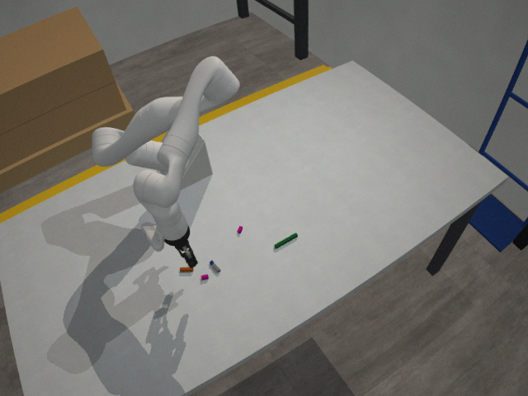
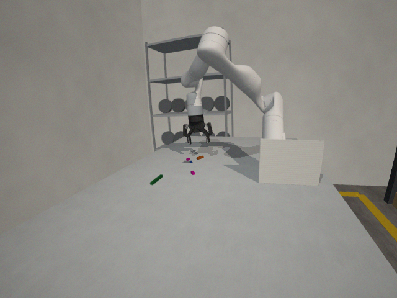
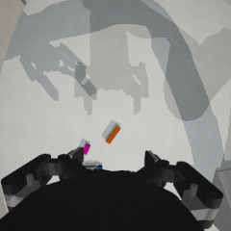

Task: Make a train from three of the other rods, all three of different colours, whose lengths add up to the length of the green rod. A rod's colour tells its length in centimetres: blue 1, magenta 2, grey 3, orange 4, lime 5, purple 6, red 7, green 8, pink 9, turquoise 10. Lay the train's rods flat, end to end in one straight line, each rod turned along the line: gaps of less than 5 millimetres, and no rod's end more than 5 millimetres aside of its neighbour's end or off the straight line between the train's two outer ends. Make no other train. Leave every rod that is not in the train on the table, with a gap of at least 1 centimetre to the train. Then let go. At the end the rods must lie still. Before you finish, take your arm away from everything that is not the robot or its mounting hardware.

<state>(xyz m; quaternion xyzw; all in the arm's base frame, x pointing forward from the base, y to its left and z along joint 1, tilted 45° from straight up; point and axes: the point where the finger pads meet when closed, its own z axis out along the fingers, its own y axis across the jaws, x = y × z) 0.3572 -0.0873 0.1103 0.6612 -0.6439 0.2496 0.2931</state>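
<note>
My gripper is now 8 cm above the orange rod and 2 cm to the left of it. Also, from my hand: grey rod: 8 cm below, 6 cm to the left, 5 cm ahead; then blue rod: 8 cm below, 6 cm to the left, 2 cm ahead; then green rod: 29 cm to the left, 8 cm below, 8 cm ahead.
</note>
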